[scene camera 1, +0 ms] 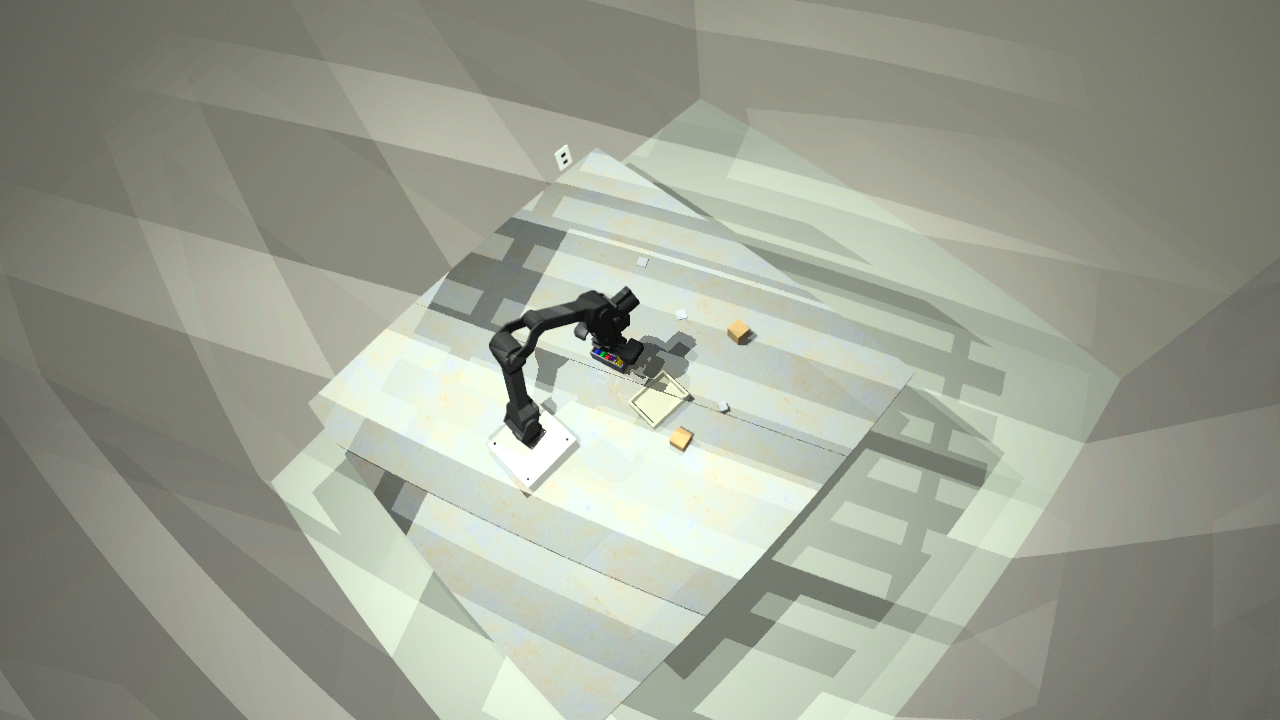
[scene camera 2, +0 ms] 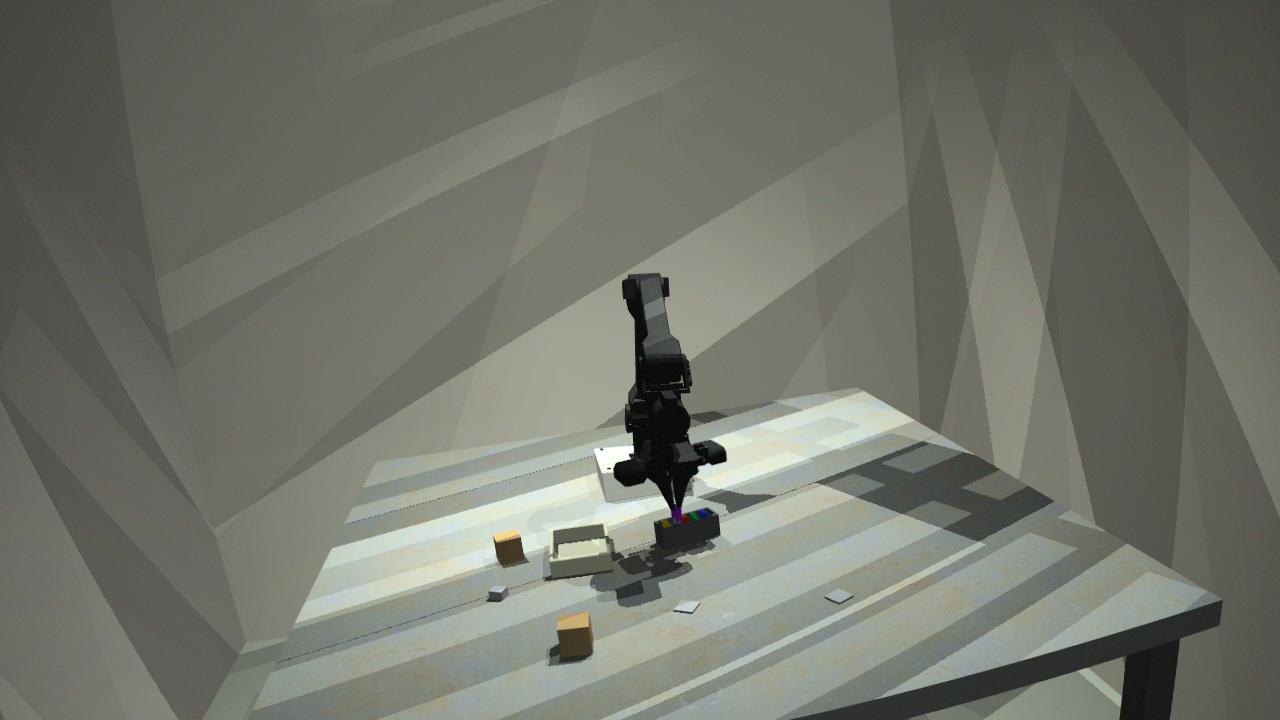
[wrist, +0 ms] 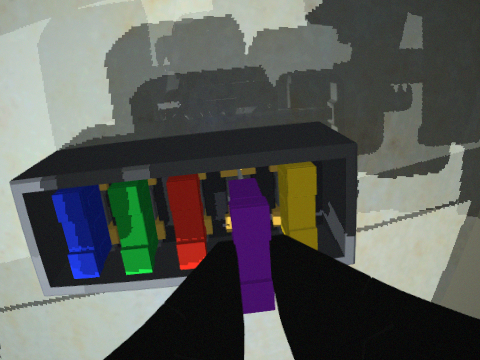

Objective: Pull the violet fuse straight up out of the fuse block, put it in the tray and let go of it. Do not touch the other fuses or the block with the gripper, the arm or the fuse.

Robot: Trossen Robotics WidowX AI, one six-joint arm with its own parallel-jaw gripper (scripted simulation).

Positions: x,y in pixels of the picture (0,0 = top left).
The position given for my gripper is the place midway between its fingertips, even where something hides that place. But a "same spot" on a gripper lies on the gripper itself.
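Looking at my gripper, I find it in scene camera 1 [613,353], and it is visible in scene camera 2 and in the wrist view as well. On my gripper, [wrist: 321,301] and [scene camera 2: 672,492] are the same spot.
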